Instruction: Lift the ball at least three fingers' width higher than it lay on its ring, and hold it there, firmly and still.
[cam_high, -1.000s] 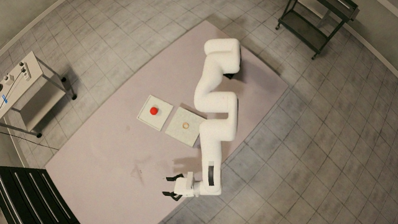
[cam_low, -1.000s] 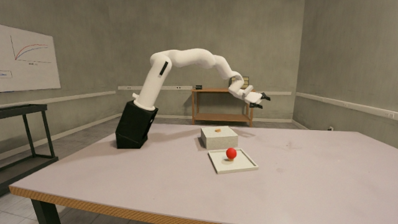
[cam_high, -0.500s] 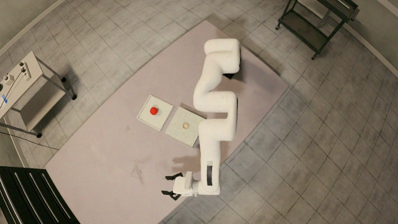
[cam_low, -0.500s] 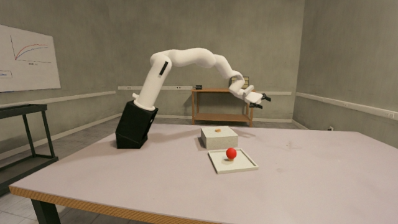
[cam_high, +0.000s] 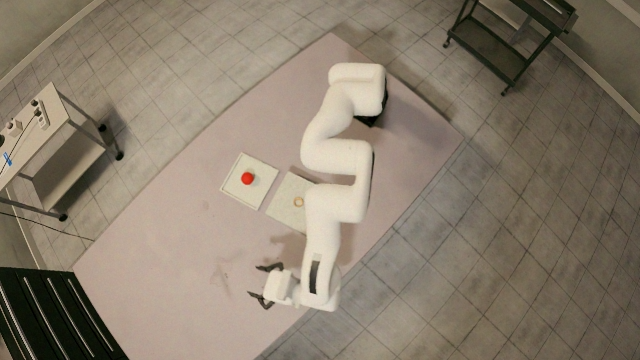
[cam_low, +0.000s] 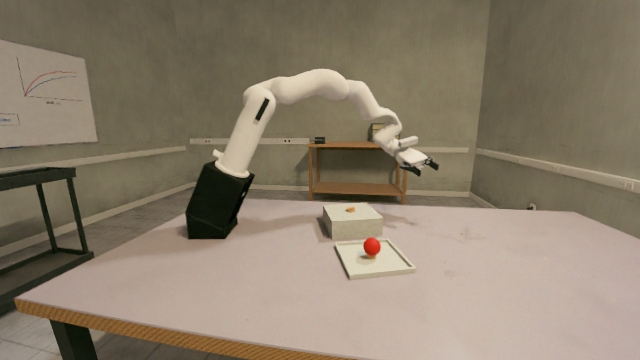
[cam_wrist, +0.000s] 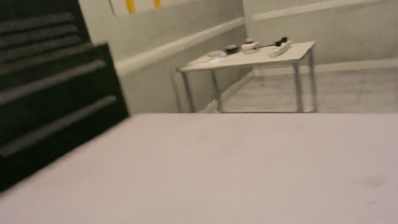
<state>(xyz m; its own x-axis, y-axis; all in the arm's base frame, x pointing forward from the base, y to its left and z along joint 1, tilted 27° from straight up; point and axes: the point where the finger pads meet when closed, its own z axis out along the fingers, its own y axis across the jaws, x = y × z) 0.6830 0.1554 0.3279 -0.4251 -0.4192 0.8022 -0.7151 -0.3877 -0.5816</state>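
Right now the red ball is 330 mm to the right of my hand, 250 mm behind it and 180 mm below it. Round my hand: white tray 330 mm to the right, 250 mm behind, 220 mm below; then block 310 mm behind, 170 mm below, 100 mm to the right.
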